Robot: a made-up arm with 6 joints.
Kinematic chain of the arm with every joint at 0, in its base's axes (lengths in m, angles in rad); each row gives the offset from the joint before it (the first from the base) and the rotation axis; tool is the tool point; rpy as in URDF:
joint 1: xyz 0 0 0.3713 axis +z
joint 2: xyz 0 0 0 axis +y
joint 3: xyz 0.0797 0 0.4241 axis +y
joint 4: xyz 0.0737 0 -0.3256 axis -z
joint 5: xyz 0 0 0 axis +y
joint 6: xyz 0.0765 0 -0.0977 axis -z
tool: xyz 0 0 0 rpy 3.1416 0 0
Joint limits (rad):
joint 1: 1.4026..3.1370
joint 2: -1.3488..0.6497
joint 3: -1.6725..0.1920
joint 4: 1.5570..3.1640
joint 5: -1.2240..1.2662
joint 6: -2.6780..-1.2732
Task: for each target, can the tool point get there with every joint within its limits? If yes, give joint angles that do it. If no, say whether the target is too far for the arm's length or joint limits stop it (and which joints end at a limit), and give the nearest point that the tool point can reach.
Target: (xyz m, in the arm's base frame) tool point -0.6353 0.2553 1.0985
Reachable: no: too far | nearest point -0.4984 0.2003 0.9417 | short by 0.215 m
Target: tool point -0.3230 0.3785 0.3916
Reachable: yes | joints 2.3518 0.3442 -0.8658 1.7843 0.3535 -2.2433
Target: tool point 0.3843 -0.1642 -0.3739
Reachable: no: joint limits stop it (at a limit: joint 1, joint 2, joint 4) | nearest point 0.0829 0.1428 0.2512 | short by 0.759 m
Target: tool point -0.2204 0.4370 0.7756
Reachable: yes | joints 1.9895 -0.1065 -1.2040 2.2282 0.9082 -2.2030
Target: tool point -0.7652 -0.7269 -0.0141
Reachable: no: too far | nearest point -0.5589 -0.0673 0.2964 | short by 0.758 m
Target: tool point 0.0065 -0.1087 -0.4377
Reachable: no: joint limits stop it (at a limit: joint 1, joint 2) | nearest point -0.1897 -0.0156 0.2229 | short by 0.695 m
